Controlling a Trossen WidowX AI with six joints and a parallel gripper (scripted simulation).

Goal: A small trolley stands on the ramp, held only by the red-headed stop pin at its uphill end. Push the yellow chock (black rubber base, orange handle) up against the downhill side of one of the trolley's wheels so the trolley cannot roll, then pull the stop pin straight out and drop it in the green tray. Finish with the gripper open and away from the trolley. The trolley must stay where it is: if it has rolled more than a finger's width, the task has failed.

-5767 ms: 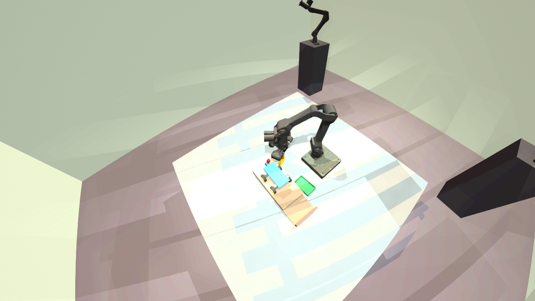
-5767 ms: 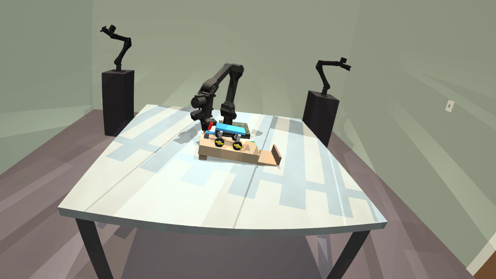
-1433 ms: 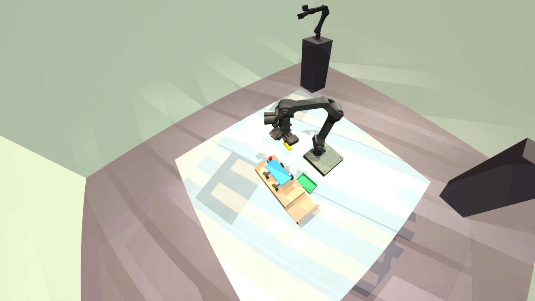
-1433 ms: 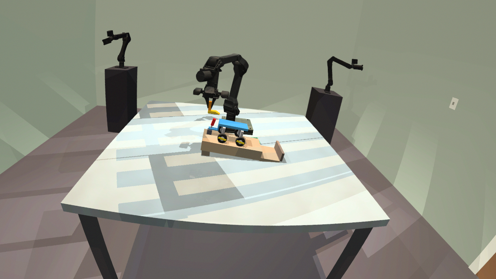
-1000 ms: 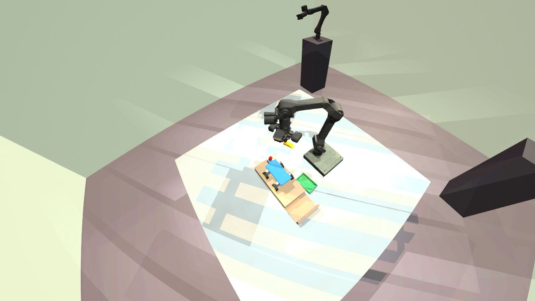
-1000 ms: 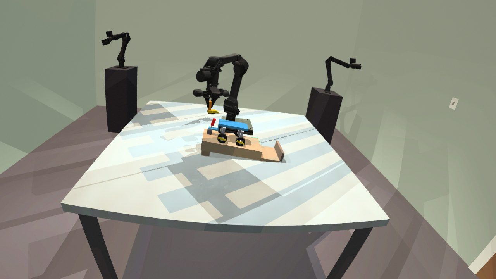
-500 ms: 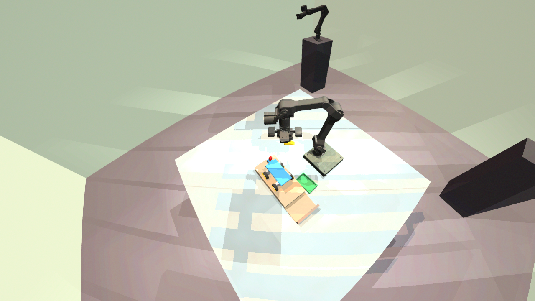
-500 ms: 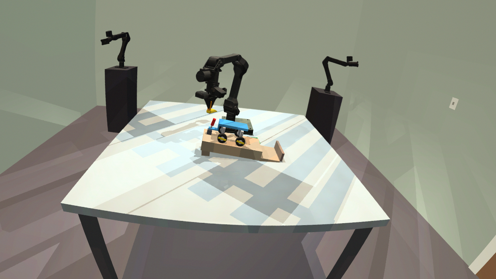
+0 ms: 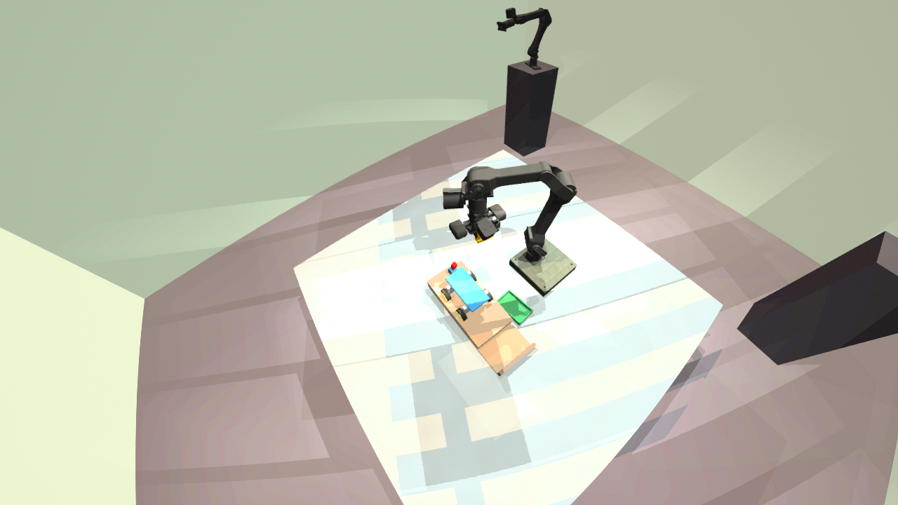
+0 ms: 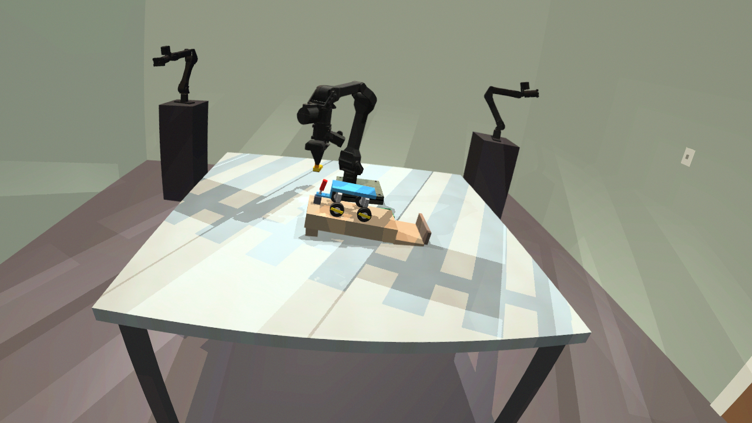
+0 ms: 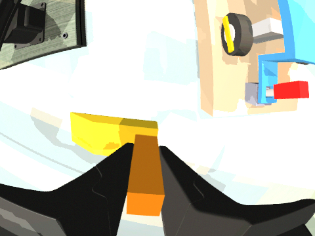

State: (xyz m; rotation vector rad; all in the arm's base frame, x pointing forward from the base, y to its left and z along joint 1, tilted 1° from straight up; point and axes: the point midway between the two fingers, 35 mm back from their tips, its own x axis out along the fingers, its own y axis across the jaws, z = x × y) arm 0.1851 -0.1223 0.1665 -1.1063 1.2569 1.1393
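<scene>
Now: gripper tip 130 mm short of the red-headed stop pin, 30 mm to the right of it and 50 mm above it. The rest, counted from my gripper tip: yellow chock: 20 mm behind, 10 mm below; blue trolley: 140 mm ahead, 130 mm to the left, 60 mm below; ramp: 140 mm ahead, 140 mm to the left, 130 mm below.
</scene>
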